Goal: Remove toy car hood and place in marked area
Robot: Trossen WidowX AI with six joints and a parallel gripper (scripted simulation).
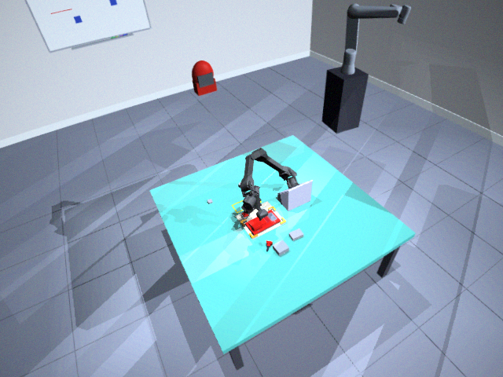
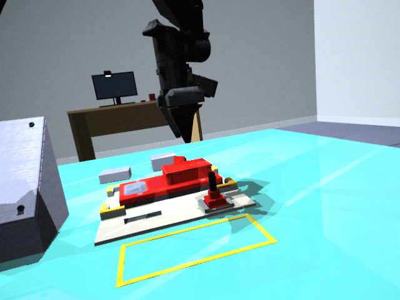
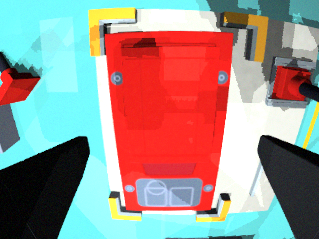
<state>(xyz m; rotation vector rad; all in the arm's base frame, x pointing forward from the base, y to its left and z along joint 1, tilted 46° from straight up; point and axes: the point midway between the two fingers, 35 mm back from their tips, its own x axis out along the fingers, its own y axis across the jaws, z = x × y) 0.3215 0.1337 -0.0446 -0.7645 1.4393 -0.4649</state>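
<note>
My gripper tip is 6 cm above the red hood. Also, from my gripper tip: grey block 19 cm behind, 17 cm to the left, 9 cm below.
</note>
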